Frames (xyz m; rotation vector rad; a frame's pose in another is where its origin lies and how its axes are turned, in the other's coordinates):
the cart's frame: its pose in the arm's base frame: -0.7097 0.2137 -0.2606 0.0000 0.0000 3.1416
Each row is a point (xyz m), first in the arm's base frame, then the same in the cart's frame.
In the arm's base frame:
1: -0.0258 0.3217 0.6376
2: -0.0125 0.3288 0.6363
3: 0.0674 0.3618 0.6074
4: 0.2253 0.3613 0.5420
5: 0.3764 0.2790 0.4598
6: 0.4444 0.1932 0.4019
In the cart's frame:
1: -0.6839 -0.1080 0.8982
2: -0.6972 -0.1151 0.8969
3: -0.7771 -0.1481 0.8680
4: -0.9350 -0.1476 0.8026
5: -1.0861 -0.0653 0.7204
6: -1.1541 0.0205 0.6625

